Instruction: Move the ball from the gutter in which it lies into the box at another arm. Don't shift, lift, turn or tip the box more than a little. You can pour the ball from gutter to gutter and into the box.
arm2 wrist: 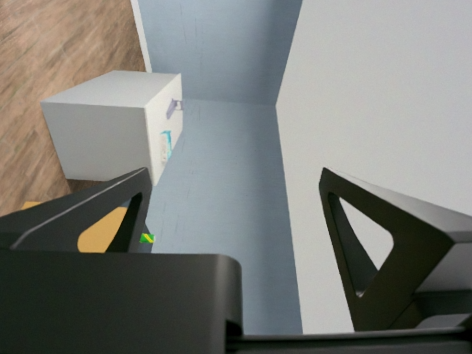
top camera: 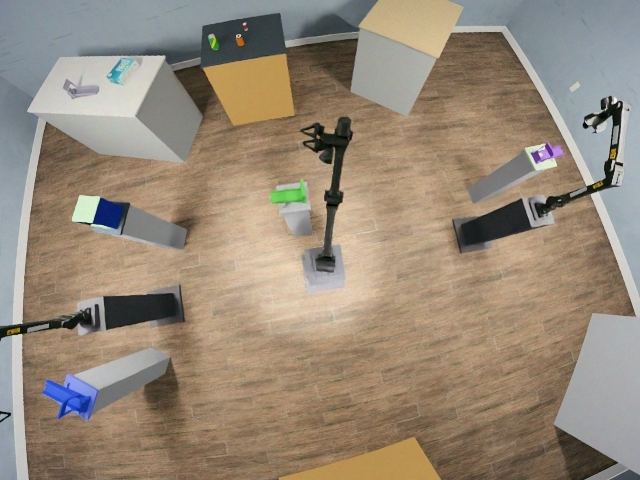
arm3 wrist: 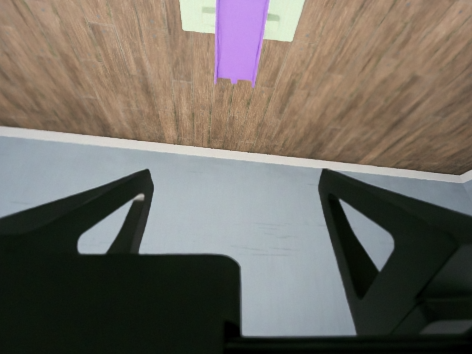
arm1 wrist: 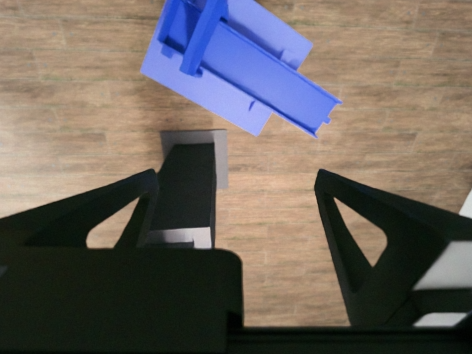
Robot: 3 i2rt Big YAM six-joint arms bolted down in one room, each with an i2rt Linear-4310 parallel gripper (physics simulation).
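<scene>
A blue gutter (arm1 wrist: 270, 82) (top camera: 62, 393) with a raised handle lies on a pale blue plate (arm1 wrist: 220, 102). A purple gutter (arm3 wrist: 240, 40) (top camera: 542, 154) lies on a pale green plate (arm3 wrist: 198, 22). A green gutter (top camera: 287, 195) lies on a grey stand in the top camera. A dark blue box (top camera: 107, 214) stands on a stand at the left, beside a pale green panel (top camera: 85, 208). The ball does not show. The arm1 gripper (arm1 wrist: 237, 174), arm2 gripper (arm2 wrist: 236, 171) and arm3 gripper (arm3 wrist: 236, 172) are open and empty, away from gutters and box.
In the top camera, arms stand at left, middle and right. A white cabinet (top camera: 168, 111) (arm2 wrist: 100, 132), a yellow cabinet (top camera: 250, 87) with cans and a tan-topped cabinet (top camera: 390, 69) stand at the back. A grey block (top camera: 604, 387) is at the lower right.
</scene>
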